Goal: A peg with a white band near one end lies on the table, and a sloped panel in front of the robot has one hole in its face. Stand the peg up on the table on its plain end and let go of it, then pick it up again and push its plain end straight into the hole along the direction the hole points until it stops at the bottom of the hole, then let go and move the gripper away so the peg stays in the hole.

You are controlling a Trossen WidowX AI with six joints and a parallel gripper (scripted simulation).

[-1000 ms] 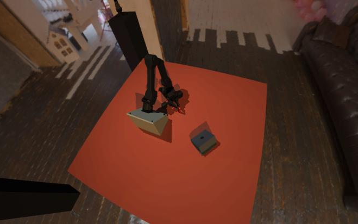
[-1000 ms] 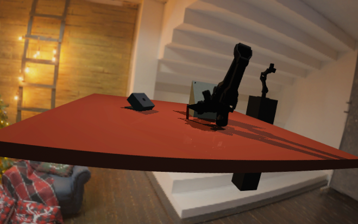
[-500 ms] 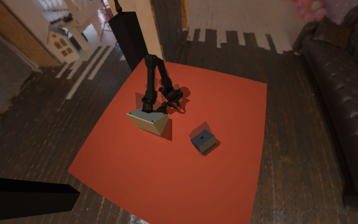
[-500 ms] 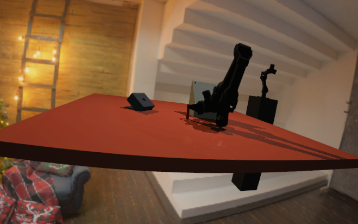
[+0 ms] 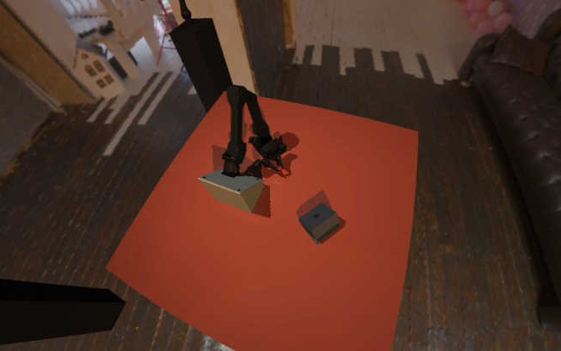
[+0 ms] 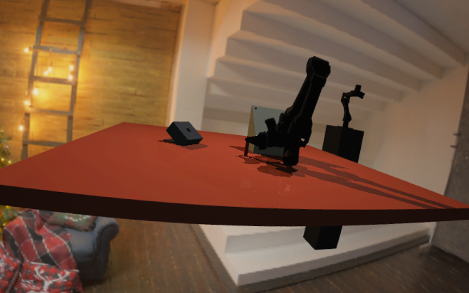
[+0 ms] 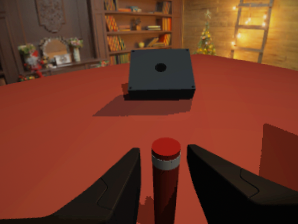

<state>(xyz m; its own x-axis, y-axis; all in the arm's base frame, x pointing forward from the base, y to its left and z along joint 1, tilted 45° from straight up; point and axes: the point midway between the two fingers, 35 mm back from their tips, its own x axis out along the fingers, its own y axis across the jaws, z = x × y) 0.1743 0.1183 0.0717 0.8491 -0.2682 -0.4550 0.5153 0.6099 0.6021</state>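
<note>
Now: the red peg 1 cm below my gripper tip and 1 cm behind it. From my gripper tip the other things lie so: dark sloped panel: 24 cm ahead, 17 cm to the right, 3 cm below.
</note>
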